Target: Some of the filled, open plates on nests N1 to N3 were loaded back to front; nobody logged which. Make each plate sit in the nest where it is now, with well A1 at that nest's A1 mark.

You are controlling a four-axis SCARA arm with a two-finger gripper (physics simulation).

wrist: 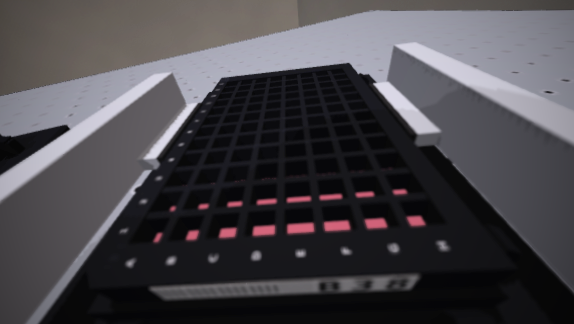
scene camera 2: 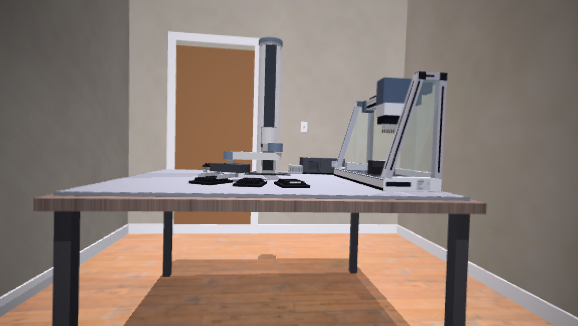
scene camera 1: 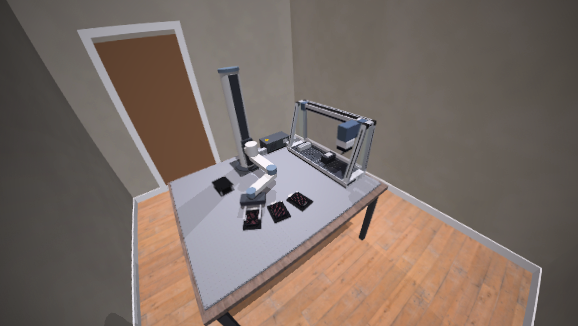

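Note:
My gripper [scene camera 1: 252, 215] [wrist: 281, 81] is shut on the long sides of a black plate [scene camera 1: 252, 220] [wrist: 295, 150] at the left nest of the row. In the wrist view the plate looks level, with pink-filled wells, letters A to H and label B38 at its near end; its A1 corner is near left. Black nest parts show beneath it; whether it is fully seated and where the nest's A1 mark lies cannot be told. The middle plate [scene camera 1: 278, 211] [scene camera 2: 250, 182] and the right plate [scene camera 1: 300, 200] [scene camera 2: 292, 183] sit in their nests, wells too small to read.
A separate black stand [scene camera 1: 223, 185] is on the table's left side. The arm's column [scene camera 1: 237, 115] [scene camera 2: 270, 90] stands behind. A framed pipetting machine [scene camera 1: 365, 145] [scene camera 2: 441, 130] is at the right, with a dark grey box [scene camera 1: 275, 142] [scene camera 2: 320, 165] near the column.

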